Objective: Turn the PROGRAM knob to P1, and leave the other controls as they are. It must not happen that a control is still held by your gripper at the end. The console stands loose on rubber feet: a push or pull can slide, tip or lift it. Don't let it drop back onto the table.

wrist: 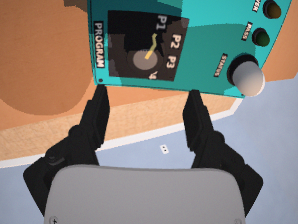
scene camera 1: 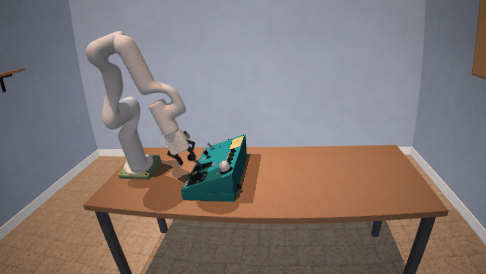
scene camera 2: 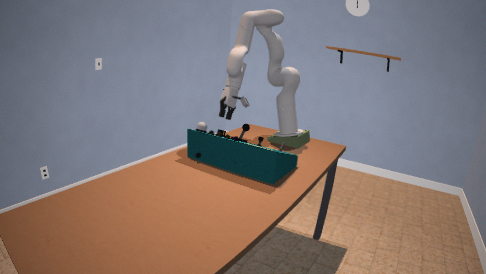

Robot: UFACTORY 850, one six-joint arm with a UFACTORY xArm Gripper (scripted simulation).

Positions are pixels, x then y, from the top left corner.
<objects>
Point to a teal console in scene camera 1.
220, 176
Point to a teal console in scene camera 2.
At 233, 154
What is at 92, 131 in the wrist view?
My gripper.
</objects>
